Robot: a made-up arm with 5 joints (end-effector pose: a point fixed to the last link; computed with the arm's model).
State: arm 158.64 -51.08 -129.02 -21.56 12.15
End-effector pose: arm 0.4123 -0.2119 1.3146 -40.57 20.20 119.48
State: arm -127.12 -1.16 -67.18 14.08 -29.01
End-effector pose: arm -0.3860 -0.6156 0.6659 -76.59 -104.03 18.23
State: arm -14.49 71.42 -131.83 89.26 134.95
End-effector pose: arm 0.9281 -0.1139 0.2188 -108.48 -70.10 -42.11
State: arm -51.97 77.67 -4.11 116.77 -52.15
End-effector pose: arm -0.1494 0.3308 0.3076 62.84 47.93 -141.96
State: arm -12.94 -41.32 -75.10 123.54 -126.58
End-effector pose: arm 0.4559 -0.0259 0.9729 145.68 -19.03 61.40
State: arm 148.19 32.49 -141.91 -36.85 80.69
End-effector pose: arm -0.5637 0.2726 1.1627 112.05 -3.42 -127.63
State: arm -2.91 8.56 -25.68 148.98 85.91
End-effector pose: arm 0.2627 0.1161 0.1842 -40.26 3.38 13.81
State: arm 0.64 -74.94 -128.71 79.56 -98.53
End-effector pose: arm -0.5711 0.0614 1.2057 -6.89 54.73 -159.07
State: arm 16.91 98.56 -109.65 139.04 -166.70
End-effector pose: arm 0.3339 0.1844 -0.1889 -124.21 -34.37 93.36
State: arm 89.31 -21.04 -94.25 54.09 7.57
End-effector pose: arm -0.0477 0.5620 1.1418 -138.20 81.51 -22.74
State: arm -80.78 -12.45 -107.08 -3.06 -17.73
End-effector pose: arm 0.1622 -0.4093 1.2809 -72.46 -113.49 118.84
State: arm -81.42 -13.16 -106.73 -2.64 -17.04
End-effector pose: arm 0.1568 -0.4052 1.2832 -73.36 -113.56 118.41
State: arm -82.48 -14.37 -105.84 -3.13 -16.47
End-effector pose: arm 0.1479 -0.3982 1.2855 -74.78 -112.42 118.87
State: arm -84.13 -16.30 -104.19 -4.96 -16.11
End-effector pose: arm 0.1342 -0.3864 1.2875 76.74 109.30 -120.49
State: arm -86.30 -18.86 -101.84 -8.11 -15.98
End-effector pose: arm 0.1173 -0.3701 1.2886 78.97 104.18 -123.17
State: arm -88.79 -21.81 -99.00 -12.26 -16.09
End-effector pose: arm 0.0994 -0.3507 1.2878 81.23 97.64 -126.75
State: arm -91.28 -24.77 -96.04 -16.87 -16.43
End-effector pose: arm 0.0833 -0.3306 1.2849 83.15 90.49 -130.71
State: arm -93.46 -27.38 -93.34 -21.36 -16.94
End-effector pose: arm 0.0706 -0.3123 1.2803 84.53 83.59 -134.51
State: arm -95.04 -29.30 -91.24 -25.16 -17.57
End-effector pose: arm 0.0622 -0.2987 1.2753 85.30 77.87 -137.65
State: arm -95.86 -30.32 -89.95 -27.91 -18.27
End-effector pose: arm 0.0580 -0.2914 1.2708 85.57 73.96 -139.87
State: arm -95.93 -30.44 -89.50 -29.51 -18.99
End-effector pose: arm 0.0573 -0.2905 1.2676 -85.44 -71.98 141.09
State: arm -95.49 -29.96 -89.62 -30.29 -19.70
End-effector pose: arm 0.0590 -0.2938 1.2656 -85.00 -71.33 141.54
